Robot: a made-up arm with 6 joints.
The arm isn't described. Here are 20 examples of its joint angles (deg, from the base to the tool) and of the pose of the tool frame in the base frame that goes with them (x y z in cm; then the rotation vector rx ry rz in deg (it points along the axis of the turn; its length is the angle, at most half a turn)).
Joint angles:
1: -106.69 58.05 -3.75 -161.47 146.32 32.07
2: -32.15 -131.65 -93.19 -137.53 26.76 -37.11
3: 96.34 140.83 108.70 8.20 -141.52 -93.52
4: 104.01 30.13 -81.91 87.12 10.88 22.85
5: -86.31 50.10 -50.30 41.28 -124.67 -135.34
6: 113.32 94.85 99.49 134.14 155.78 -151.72
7: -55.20 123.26 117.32 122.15 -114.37 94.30
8: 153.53 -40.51 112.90 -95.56 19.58 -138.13
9: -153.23 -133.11 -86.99 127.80 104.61 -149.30
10: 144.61 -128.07 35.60 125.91 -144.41 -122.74
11: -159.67 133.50 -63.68 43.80 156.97 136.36
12: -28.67 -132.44 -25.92 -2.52 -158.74 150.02
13: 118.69 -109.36 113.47 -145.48 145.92 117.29
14: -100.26 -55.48 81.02 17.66 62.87 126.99
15: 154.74 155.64 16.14 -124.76 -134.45 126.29
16: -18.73 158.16 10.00 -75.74 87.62 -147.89
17: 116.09 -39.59 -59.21 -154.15 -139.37 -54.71
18: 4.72 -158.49 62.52 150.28 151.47 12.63
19: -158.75 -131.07 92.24 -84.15 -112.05 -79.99
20: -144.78 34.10 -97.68 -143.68 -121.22 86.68
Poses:
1: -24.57 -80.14 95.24 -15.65 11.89 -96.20
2: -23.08 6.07 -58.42 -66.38 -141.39 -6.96
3: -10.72 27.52 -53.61 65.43 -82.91 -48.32
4: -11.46 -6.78 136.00 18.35 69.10 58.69
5: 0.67 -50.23 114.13 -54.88 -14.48 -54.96
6: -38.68 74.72 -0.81 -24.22 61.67 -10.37
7: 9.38 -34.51 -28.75 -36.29 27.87 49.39
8: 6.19 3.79 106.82 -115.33 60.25 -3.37
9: 33.51 -0.08 -40.60 -23.43 32.44 90.10
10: 79.74 -50.44 -22.18 -89.90 74.53 -18.87
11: -71.26 -36.29 -21.41 -31.14 -112.18 -99.28
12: -54.90 36.16 -52.52 45.99 126.29 -46.86
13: 42.40 -75.24 24.06 5.70 -109.84 53.03
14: 17.11 32.99 107.31 -98.09 -105.77 46.96
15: -31.27 -1.44 -78.34 -108.33 -92.28 97.25
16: 19.47 -23.92 -85.44 -37.15 -26.40 52.85
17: 30.72 -77.10 99.23 -65.14 60.50 1.85
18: -56.69 1.58 -58.94 14.72 -145.28 -54.04
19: 83.92 13.53 1.50 -24.16 -62.01 80.56
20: -11.26 -22.19 124.66 96.41 80.36 13.23
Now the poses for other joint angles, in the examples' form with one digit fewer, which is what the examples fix.
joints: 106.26 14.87 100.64 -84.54 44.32 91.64
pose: -4.2 61.5 88.8 -15.0 -26.4 -117.4
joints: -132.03 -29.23 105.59 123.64 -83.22 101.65
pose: -9.9 2.3 108.7 134.3 -41.6 28.3
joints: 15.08 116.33 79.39 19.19 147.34 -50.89
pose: 51.6 22.4 -28.3 -110.2 44.8 76.5
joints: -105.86 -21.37 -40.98 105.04 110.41 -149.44
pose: 34.0 54.2 112.9 -26.0 -143.0 40.1
